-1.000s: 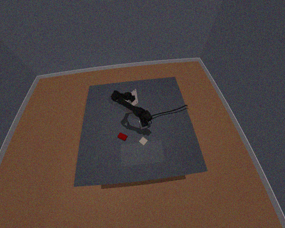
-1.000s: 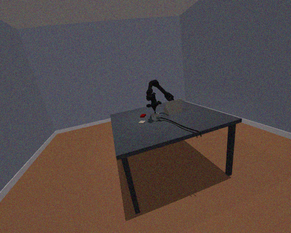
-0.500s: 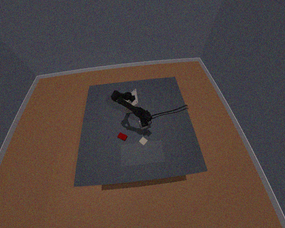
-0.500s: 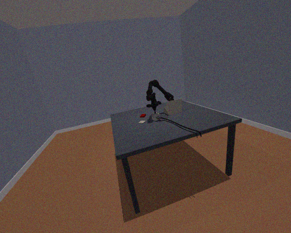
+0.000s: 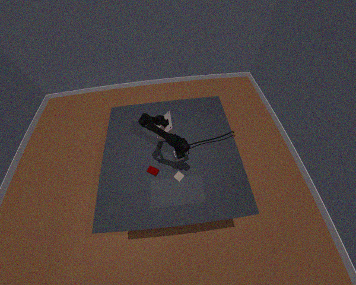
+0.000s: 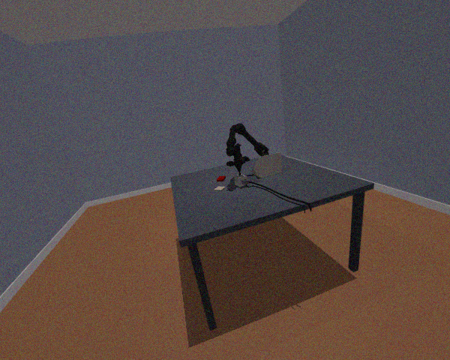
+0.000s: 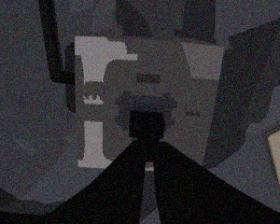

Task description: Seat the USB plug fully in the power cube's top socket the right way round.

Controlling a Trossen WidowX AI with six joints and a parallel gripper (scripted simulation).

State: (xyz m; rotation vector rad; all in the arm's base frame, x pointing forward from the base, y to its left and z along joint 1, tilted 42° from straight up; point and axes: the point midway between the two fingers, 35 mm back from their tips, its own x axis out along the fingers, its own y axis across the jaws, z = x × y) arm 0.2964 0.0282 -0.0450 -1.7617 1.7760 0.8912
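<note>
The dark USB plug is 2 cm below my gripper tip. From my gripper tip the other things lie so: red block 8 cm ahead, 25 cm to the right, 10 cm below; then white block 18 cm ahead, 3 cm to the right, 11 cm below.
</note>
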